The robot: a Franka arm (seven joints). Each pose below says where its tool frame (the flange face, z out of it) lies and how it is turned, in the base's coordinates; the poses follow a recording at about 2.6 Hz.
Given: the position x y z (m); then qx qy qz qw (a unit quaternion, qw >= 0).
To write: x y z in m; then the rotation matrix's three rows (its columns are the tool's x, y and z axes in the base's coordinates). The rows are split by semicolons. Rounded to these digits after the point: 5 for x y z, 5 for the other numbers.
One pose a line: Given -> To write
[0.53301, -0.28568, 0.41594, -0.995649, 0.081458, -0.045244, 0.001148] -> 0.53301, -0.28568, 0.41594; 0.98264, -0.16210, 0.09028; -0.16231, -0.98673, -0.00508; 0.08991, -0.00966, -0.99590
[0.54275, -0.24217, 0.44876, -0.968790, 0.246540, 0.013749, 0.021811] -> 0.54275, -0.24217, 0.44876; 0.87806, -0.47829, -0.01589; -0.47709, -0.87748, 0.04904; -0.03739, -0.03548, -0.99867
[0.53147, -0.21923, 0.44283, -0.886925, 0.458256, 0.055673, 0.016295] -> 0.53147, -0.21923, 0.44283; 0.57380, -0.81469, -0.08382; -0.81106, -0.57947, 0.07993; -0.11369, 0.02212, -0.99327
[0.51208, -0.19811, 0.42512, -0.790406, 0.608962, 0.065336, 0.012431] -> 0.51208, -0.19811, 0.42512; 0.24979, -0.96428, -0.08814; -0.96103, -0.25802, 0.09923; -0.11842, 0.05992, -0.99115
